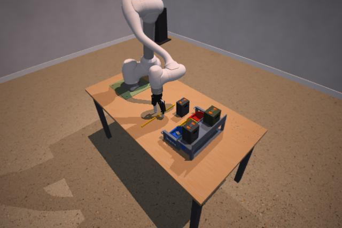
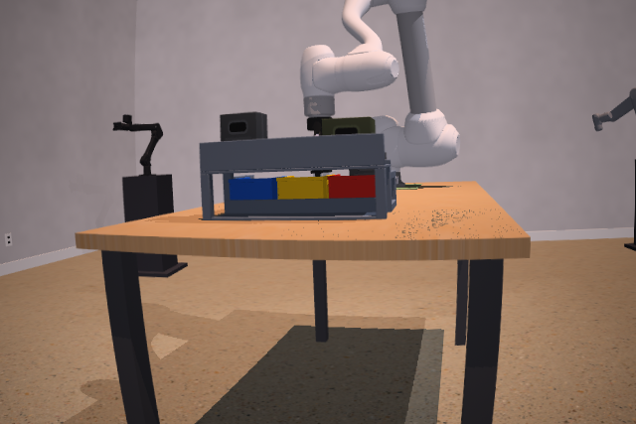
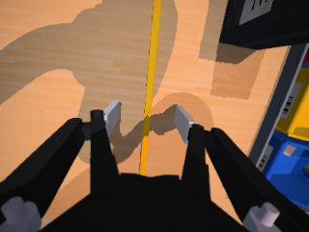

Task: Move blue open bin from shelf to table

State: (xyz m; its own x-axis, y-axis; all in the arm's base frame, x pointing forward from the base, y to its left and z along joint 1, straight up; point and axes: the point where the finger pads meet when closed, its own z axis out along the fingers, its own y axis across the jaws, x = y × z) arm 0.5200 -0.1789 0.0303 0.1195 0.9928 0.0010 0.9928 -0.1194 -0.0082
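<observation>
My gripper is now 30 mm above the thin yellow rod. Round my hand: blue open bin: 300 mm ahead, 110 mm to the right; dark box: 140 mm to the left, 140 mm ahead, 30 mm above; yellow bin: 310 mm ahead.
</observation>
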